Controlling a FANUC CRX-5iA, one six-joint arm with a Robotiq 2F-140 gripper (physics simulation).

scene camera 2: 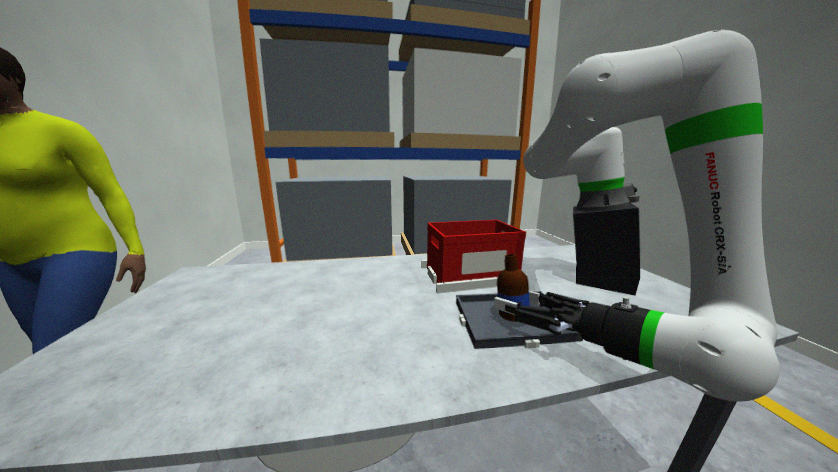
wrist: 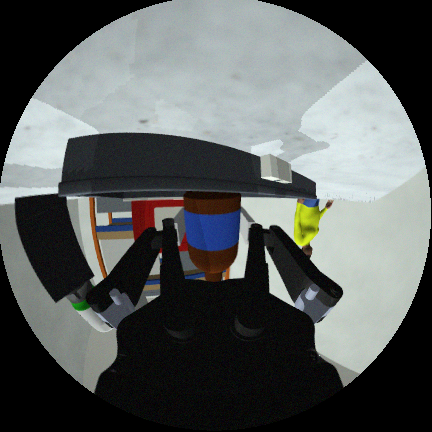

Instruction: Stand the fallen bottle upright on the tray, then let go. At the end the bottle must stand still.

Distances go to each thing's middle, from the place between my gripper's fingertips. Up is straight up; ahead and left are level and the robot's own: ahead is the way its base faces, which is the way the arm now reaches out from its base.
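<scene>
The brown bottle (scene camera 2: 512, 283) sits 20 mm to the left of my hand and 40 mm above it. As for the red crate (scene camera 2: 463, 250), it is 260 mm to the right of my hand, 50 mm behind it and 30 mm above it. The dark tray (scene camera 2: 487, 329) is 20 mm to the left of my hand and 10 mm behind it, and it lies 40 mm below.
</scene>
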